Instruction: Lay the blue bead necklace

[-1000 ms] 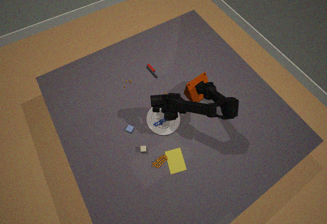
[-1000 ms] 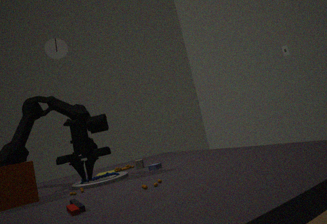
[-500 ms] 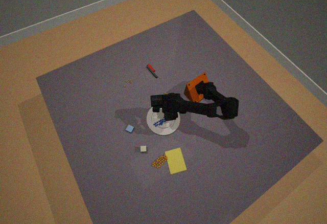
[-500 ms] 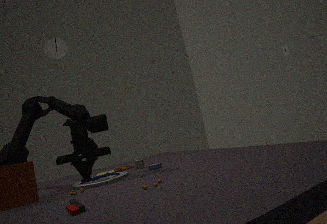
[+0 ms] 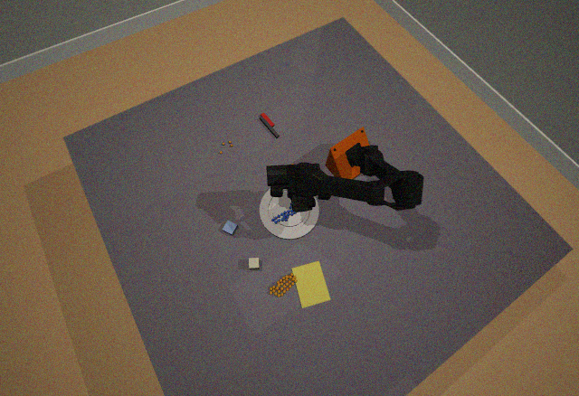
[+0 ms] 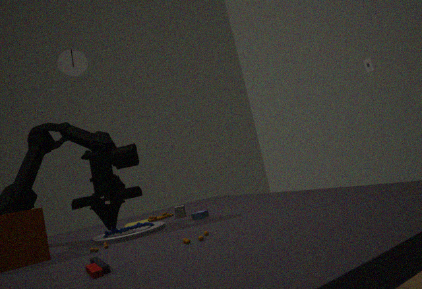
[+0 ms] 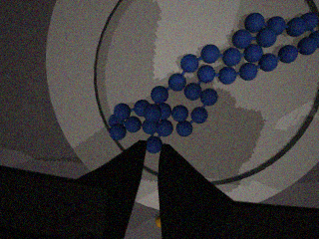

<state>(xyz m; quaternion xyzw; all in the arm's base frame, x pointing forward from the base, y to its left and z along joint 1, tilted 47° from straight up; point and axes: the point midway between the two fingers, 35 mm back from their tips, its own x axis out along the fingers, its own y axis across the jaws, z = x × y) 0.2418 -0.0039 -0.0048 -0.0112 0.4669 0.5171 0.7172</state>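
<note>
My gripper tip is 50 mm short of the round white bead board, 10 mm to the right of it and 20 mm above it. Also, from my gripper tip: cream cube 250 mm ahead, 80 mm to the left, 10 mm below; then yellow sheet 140 mm ahead, 240 mm to the left, 30 mm below; then light blue cube 240 mm ahead, 60 mm to the right, 20 mm below.
</note>
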